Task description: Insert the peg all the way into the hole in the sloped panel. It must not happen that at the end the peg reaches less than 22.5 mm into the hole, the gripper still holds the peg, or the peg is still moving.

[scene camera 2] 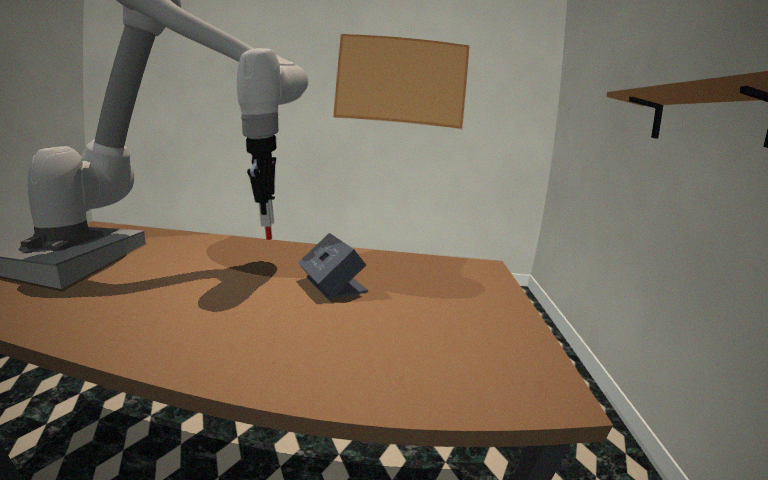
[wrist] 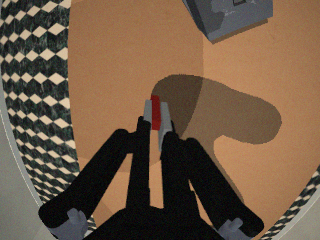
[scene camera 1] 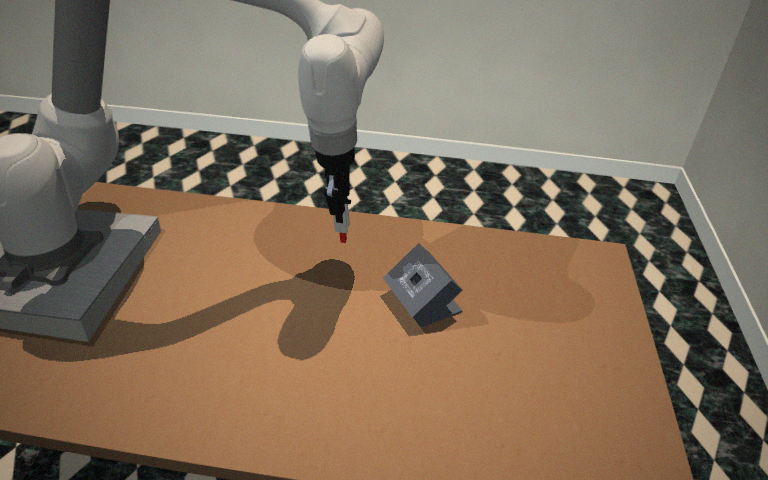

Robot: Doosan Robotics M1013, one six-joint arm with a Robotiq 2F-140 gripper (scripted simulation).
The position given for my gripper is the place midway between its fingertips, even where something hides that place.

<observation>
I see my gripper (scene camera 2: 267, 224).
My gripper is seen too in the wrist view (wrist: 154, 110) and in scene camera 1 (scene camera 1: 342, 228).
</observation>
